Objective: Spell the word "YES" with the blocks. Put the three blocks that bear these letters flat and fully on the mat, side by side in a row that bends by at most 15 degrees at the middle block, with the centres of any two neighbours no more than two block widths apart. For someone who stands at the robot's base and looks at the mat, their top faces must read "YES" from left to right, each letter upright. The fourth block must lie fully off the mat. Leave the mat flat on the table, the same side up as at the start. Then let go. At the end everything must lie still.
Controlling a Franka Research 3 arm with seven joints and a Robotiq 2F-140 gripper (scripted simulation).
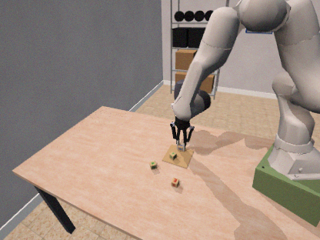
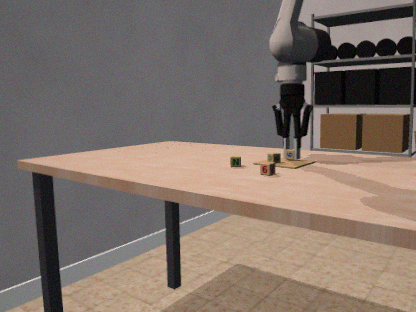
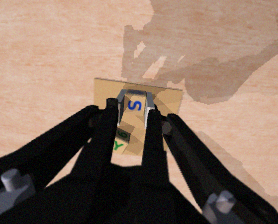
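My hand is 20 mm above the S block. From my hand the other things lie so: green N block: 120 mm ahead, 160 mm to the left, 30 mm below; Y block: 30 mm ahead, 70 mm to the left, 20 mm below; tan mat: 10 mm ahead, 50 mm to the left, 40 mm below.
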